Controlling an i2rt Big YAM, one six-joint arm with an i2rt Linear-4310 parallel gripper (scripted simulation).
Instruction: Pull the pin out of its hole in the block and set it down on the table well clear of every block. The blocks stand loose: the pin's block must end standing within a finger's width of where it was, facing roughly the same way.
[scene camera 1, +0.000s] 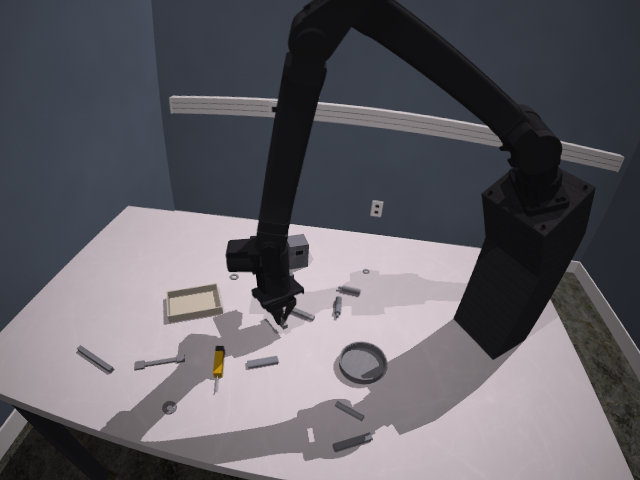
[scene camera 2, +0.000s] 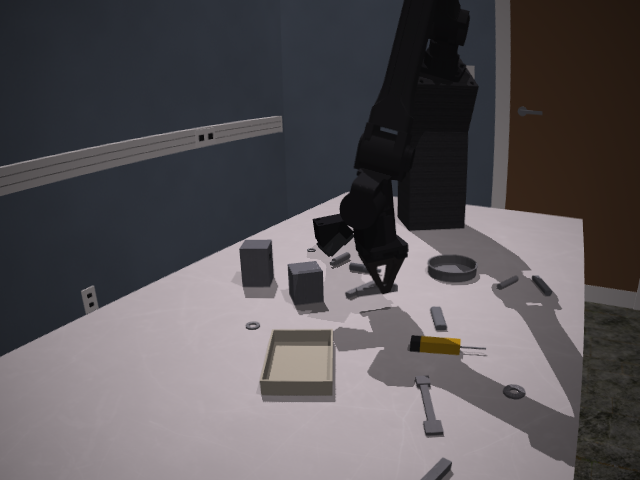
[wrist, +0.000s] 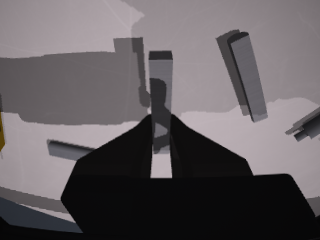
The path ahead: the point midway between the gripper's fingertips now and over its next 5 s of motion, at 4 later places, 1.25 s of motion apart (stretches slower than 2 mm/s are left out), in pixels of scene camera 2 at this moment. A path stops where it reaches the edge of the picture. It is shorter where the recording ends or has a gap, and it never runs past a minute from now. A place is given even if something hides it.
The gripper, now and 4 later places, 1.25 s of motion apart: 384, 291; 386, 295; 386, 299; 386, 303; 386, 306
